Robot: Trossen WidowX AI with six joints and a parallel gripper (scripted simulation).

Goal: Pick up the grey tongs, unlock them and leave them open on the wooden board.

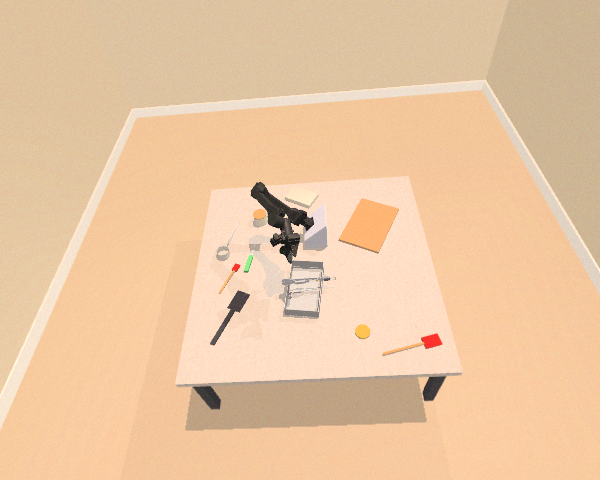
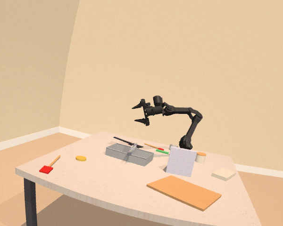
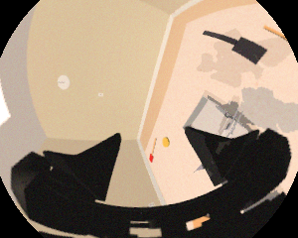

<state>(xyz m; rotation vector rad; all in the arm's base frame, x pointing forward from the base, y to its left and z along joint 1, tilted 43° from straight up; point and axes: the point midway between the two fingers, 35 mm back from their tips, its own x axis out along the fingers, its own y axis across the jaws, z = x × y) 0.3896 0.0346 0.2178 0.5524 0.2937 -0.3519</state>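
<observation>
Right now the roasting tin is 28 cm below my gripper tip, 4 cm to the left of it and 3 cm behind it. Round my gripper tip: orange disc 30 cm below, 28 cm to the left, 25 cm ahead; then black spatula 36 cm to the right, 30 cm below, 5 cm ahead; then orange-lidded jar 57 cm behind, 27 cm below, 16 cm to the right.
</observation>
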